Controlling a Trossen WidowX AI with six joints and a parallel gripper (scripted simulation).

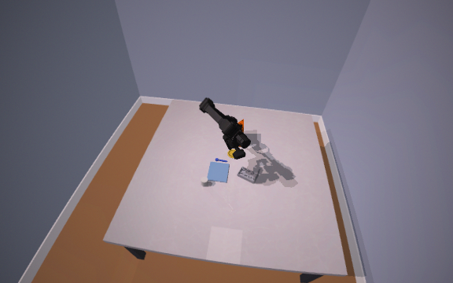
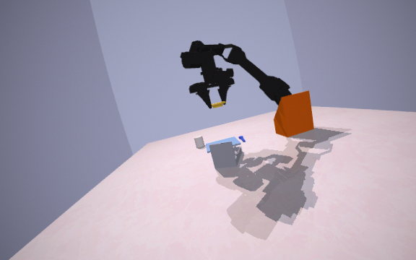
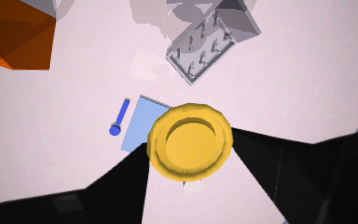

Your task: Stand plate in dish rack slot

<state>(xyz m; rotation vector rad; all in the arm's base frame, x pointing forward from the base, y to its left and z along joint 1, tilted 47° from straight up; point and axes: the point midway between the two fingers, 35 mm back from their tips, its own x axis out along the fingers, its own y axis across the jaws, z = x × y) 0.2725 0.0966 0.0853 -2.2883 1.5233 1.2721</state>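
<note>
The grey dish rack is 160 mm below my gripper tip, 110 mm to the left of it and 10 mm ahead of it. Also, from my gripper tip: yellow plate: 10 mm above; blue spoon: 180 mm below, 90 mm to the right, 80 mm behind.
</note>
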